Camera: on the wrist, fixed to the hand. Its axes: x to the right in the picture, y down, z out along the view.
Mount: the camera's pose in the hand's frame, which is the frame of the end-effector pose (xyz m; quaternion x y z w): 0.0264 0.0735 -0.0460 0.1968 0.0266 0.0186 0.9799
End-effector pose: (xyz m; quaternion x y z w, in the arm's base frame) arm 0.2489 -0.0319 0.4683 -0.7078 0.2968 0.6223 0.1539
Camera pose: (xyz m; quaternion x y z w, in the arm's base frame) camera 0.2416 -0.1220 0.4620 -0.6743 0.4306 0.5354 0.2706
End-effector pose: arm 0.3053 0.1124 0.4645 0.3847 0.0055 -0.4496 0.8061
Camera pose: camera 0.3901 0.1442 0.4680 0.5477 -0.0688 -0.4164 0.7224
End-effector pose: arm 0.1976 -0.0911 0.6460 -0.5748 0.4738 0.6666 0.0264
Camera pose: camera 0.1802 -0.1754 0.6744 -0.5670 0.6069 0.5452 0.1140
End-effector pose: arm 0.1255 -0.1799 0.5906 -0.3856 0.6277 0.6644 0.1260
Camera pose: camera 0.0762 -0.2443 0.6310 -0.3591 0.7564 0.5196 0.1703
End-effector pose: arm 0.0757 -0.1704 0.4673 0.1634 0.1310 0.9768 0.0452
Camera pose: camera 0.0322 -0.2487 0.4533 -0.1455 -0.3188 -0.9366 0.0095
